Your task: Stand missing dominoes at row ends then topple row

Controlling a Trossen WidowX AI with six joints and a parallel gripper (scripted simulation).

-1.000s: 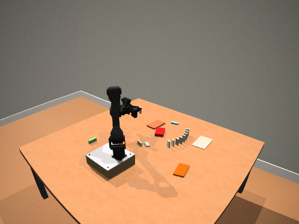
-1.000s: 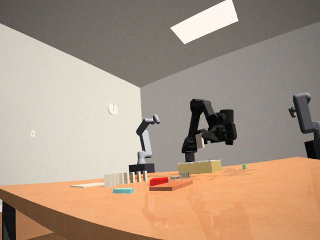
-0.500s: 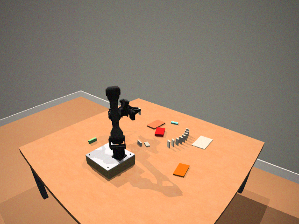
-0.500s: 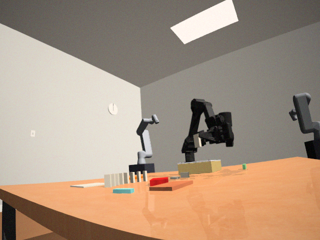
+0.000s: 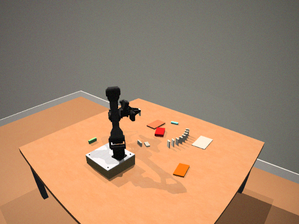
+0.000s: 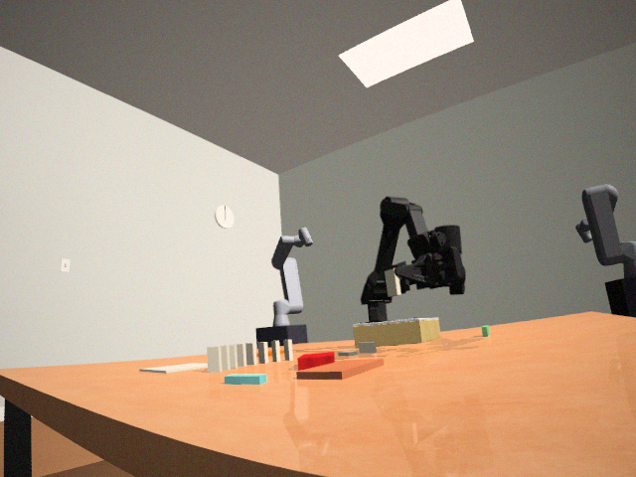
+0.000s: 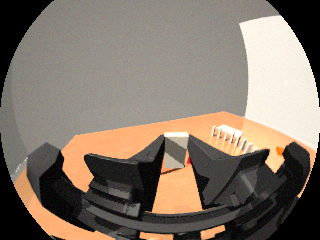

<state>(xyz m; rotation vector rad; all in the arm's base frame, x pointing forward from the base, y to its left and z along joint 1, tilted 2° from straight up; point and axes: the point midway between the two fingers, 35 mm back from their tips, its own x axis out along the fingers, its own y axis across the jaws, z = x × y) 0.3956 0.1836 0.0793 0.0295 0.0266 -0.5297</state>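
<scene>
Now: the brown slab 15 cm below my gripper tip, 13 cm ahead of it and 5 cm to the right of it. The rest, counted from my gripper tip: cyan block: 23 cm ahead, 16 cm to the right, 15 cm below; red block: 15 cm to the right, 14 cm below, 4 cm ahead; green block: 34 cm behind, 15 cm to the left, 14 cm below.
</scene>
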